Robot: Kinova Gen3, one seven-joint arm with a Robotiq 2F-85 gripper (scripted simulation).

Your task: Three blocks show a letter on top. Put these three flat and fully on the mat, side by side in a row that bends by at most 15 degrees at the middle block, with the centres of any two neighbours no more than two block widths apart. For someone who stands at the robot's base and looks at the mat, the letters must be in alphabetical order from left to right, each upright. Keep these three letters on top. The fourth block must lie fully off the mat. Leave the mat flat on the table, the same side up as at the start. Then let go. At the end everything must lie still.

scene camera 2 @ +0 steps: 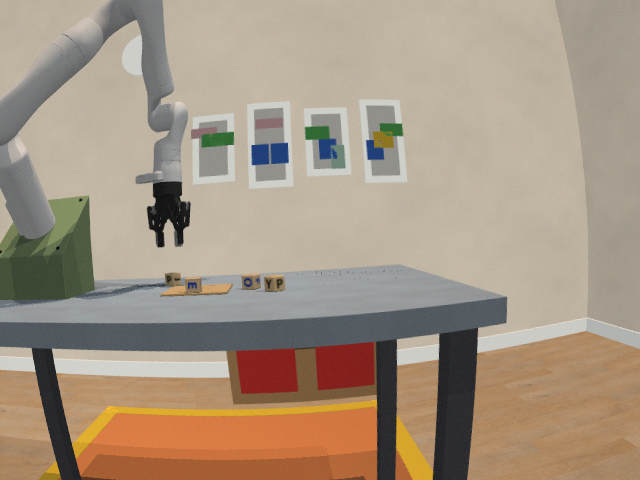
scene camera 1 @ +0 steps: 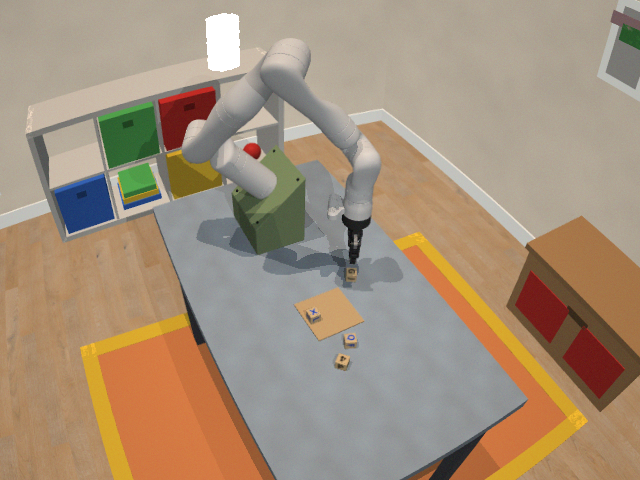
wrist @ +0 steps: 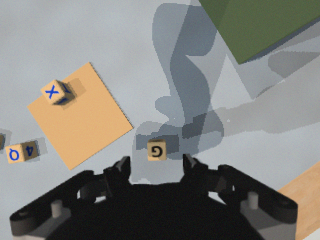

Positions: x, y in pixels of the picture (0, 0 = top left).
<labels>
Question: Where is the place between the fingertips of my gripper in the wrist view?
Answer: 156, 163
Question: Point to a tan mat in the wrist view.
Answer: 90, 121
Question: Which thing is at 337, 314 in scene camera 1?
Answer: A tan mat.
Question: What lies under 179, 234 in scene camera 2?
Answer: My gripper.
</labels>
